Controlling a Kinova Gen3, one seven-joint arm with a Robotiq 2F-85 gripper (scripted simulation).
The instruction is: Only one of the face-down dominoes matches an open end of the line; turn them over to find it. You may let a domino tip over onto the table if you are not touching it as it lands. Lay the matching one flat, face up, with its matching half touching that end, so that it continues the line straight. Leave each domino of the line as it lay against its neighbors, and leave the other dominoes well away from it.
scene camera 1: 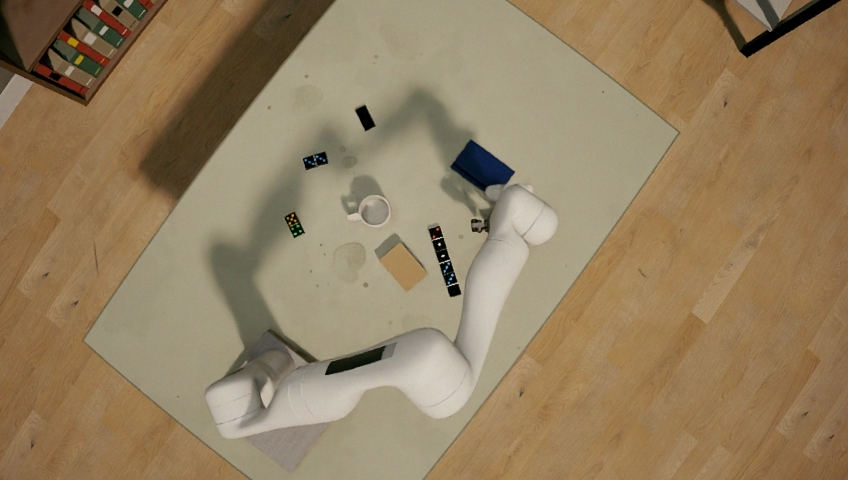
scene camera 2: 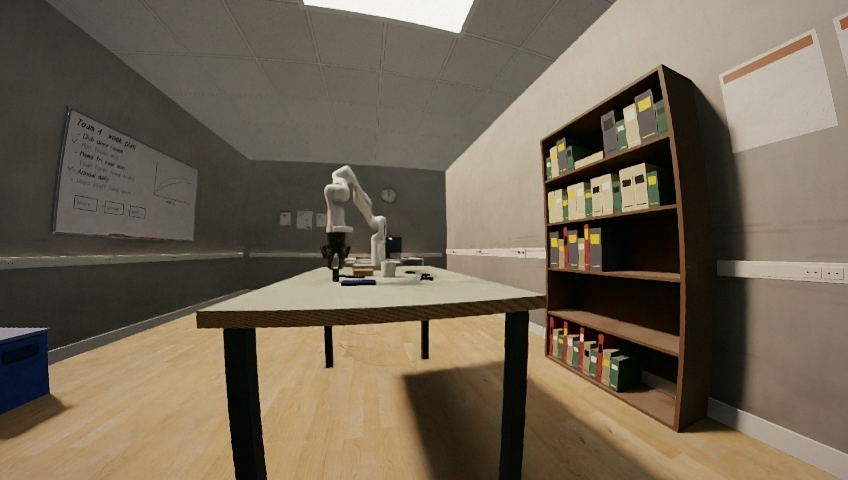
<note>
I see a cardboard box (scene camera 1: 404, 268).
</note>
